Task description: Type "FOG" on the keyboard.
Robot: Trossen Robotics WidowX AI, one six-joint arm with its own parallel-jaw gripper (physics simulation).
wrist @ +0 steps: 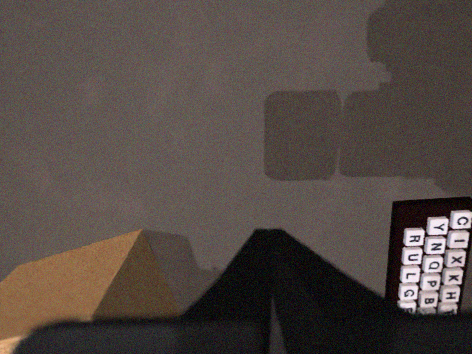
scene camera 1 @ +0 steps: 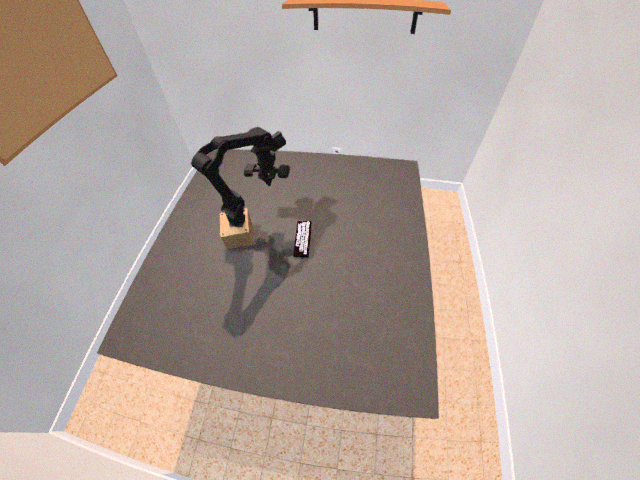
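Pixels of known places: gripper, fingertip midpoint: [wrist: 267,241] [scene camera 1: 269,185]; arm's base at its link origin: [scene camera 1: 237,220].
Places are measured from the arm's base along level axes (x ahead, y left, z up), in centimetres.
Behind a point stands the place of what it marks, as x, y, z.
Observation:
The keyboard [scene camera 1: 302,238] {28.3, -3.9, -8.6} [wrist: 398,220] {25.5, 5.5, -9.2} is a small dark red-black board with white lettered keys. It lies flat on the dark grey surface, to the right of the arm's base in the scene view. In the wrist view part of it shows at the lower right, with keys such as R, U, L, G, Y, N, Q, P, B, C, I, X, K and H readable; its lower part is hidden behind the gripper. My gripper [scene camera 1: 268,183] {14.2, 14.1, 7.1} [wrist: 267,241] {14.2, 14.1, 7.1} is shut and empty, points downward and hangs high above the surface, apart from the keyboard, behind and left of it in the scene view.
The arm stands on a wooden block [scene camera 1: 237,237] {0.5, -6.8, -3.2} [wrist: 65,275] {-1.4, 5.5, -5.5} on the dark grey surface [scene camera 1: 336,330] {42.3, -44.6, -10.3}. Shadows of the arm fall around the keyboard. A shelf [scene camera 1: 361,5] is on the back wall, and a brown board [scene camera 1: 46,67] is at the upper left.

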